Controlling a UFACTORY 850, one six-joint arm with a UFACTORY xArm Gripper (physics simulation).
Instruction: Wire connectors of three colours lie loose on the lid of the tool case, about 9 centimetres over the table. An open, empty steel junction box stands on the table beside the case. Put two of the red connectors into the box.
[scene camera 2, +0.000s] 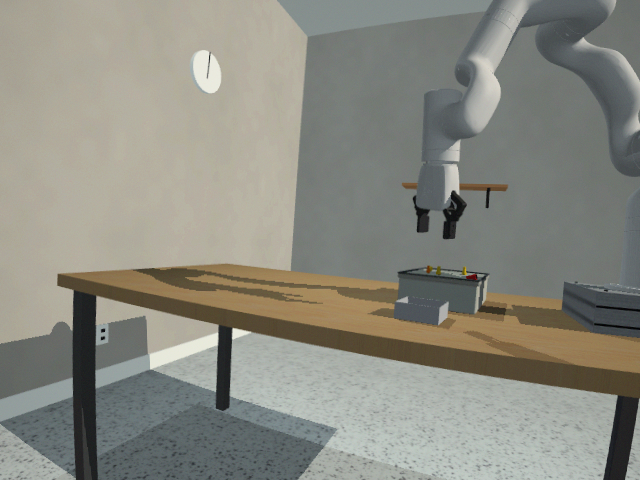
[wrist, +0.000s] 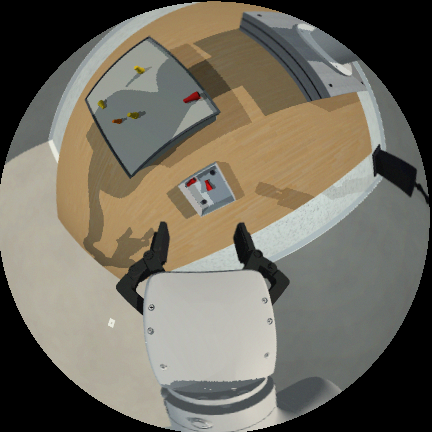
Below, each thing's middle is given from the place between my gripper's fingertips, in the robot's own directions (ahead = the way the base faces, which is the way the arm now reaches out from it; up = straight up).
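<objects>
The grey junction box (scene camera 2: 421, 310) is 180 mm below my hand, and it's 20 mm ahead of it and 10 mm to the left of it. I also see the tool case (scene camera 2: 464, 295), and that is 150 mm below my hand, 60 mm behind it and 270 mm to the right of it. Going by their middles, the grey junction box is the nearest to my hand of the things named here.
</objects>
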